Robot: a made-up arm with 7 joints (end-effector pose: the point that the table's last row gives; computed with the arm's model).
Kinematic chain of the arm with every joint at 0, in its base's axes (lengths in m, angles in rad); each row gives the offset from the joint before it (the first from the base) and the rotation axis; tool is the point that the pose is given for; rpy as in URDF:
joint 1: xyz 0 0 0.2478 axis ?
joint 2: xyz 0 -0.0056 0.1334 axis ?
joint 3: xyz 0 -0.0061 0.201 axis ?
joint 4: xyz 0 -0.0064 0.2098 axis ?
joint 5: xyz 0 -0.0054 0.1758 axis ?
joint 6: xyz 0 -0.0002 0.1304 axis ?
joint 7: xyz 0 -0.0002 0.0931 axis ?
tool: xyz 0 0 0 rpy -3.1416 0 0
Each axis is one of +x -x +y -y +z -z.
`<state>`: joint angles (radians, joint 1 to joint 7).
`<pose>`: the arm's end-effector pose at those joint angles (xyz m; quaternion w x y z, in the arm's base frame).
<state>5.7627 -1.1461 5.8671 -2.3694 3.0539 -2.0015 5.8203</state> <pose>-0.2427 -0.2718 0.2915 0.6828 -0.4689 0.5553 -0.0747</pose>
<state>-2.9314 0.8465 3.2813 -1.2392 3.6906 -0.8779 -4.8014</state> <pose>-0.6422 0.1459 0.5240 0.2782 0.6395 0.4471 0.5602</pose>
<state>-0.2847 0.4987 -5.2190 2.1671 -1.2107 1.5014 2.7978</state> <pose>0.3009 -0.1050 0.4766 0.5728 0.3766 0.1855 -0.7040</pose>
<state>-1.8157 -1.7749 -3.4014 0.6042 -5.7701 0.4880 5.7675</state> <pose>0.1986 -0.6133 -0.0093 0.6776 -0.1295 0.0873 0.7187</pose>
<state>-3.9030 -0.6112 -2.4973 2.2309 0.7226 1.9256 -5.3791</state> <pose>0.2417 0.0231 0.4811 0.3431 -0.7704 -0.1869 -0.5038</pose>
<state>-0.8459 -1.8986 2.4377 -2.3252 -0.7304 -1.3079 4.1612</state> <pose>-0.2340 -0.0085 0.4341 0.7909 0.5516 -0.0443 -0.2613</pose>
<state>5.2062 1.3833 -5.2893 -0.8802 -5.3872 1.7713 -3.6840</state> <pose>0.1952 0.5703 0.6681 0.5457 -0.1934 -0.8150 0.0241</pose>
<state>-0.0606 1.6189 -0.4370 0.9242 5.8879 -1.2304 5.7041</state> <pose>0.6636 0.0803 0.1296 0.4973 -0.6615 -0.2843 0.4841</pose>
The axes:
joint 1: -z
joint 2: +y
joint 3: -z
joint 4: +y
joint 5: -z
joint 6: +y
joint 7: -z

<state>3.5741 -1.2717 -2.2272 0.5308 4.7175 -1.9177 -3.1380</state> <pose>0.4968 -0.4045 0.5662 0.2690 0.4427 0.8176 0.2512</pose>
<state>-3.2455 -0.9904 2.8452 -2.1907 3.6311 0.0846 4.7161</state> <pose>-0.0125 -0.0912 0.7310 0.5815 -0.4280 0.6733 -0.1594</pose>
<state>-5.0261 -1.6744 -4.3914 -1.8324 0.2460 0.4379 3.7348</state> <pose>0.2352 0.4499 0.4462 0.6343 0.4036 -0.6587 -0.0300</pose>
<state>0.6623 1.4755 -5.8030 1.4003 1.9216 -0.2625 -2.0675</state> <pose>0.2831 -0.4527 0.0750 0.3762 -0.0504 0.1350 0.9153</pose>
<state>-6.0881 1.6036 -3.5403 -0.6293 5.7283 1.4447 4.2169</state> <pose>0.6966 -0.1350 0.2299 0.2358 -0.6560 0.4882 0.5251</pose>
